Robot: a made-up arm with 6 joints.
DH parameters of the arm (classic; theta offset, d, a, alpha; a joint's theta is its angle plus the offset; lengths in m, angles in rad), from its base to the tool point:
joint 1: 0 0.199 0 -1.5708
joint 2: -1.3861 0 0.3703 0
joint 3: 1.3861 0 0.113 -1.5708
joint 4: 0 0.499 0 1.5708
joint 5: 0 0 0.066 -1.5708
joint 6: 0 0.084 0 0
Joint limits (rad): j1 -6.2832..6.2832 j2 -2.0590..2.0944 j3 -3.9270..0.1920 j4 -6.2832..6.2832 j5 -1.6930..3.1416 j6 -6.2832..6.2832
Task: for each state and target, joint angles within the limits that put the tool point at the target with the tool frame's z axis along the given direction. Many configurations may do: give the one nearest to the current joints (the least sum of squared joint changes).
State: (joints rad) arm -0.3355 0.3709 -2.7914 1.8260 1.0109 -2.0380
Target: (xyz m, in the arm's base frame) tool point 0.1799 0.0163 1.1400 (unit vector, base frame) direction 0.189 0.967 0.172
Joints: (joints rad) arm -0.3330 0.0953 -2.9131 1.7582 1.4512 -2.0380
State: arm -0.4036 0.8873 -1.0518 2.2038 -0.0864 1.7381
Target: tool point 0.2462 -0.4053 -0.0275 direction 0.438 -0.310 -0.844
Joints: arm -0.9671 0.3860 -0.7179 2.3995 0.2766 1.7381
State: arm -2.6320 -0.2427 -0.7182 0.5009 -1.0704 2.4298
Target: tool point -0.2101 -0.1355 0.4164 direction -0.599 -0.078 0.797
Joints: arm -2.4646 -0.8068 -0.1683 0.3199 -1.5910 2.4298
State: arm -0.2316 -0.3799 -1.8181 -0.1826 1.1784 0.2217
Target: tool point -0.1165 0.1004 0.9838 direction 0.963 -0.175 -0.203
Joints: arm -0.5371 -1.0913 -1.7335 0.3511 1.4779 0.2217
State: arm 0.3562 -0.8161 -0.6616 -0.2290 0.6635 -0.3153
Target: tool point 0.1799 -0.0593 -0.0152 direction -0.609 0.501 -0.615
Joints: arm -0.3760 -0.0937 -0.0409 0.2854 1.0371 -0.3153
